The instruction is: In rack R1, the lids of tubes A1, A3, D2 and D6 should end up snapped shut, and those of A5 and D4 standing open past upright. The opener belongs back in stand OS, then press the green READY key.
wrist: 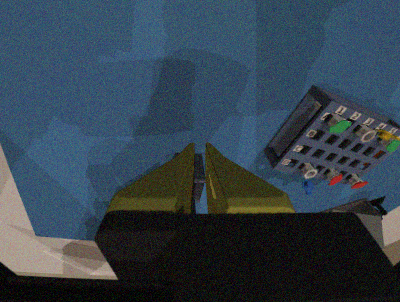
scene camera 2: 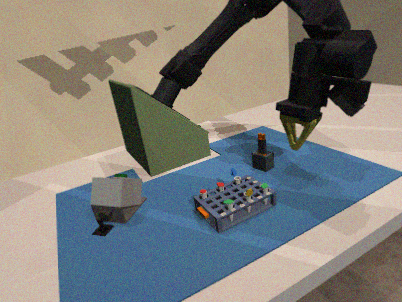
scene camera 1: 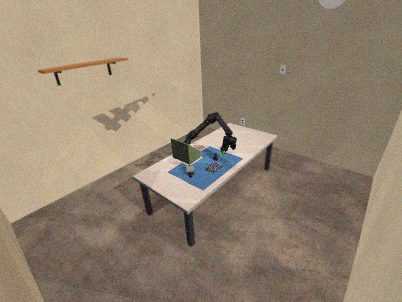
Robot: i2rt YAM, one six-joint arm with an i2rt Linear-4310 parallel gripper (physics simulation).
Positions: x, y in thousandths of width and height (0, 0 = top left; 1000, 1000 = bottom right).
Labels:
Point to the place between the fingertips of the gripper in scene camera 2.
At 735, 495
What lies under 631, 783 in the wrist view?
The gripper.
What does the gripper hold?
Nothing.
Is the gripper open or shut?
Shut.

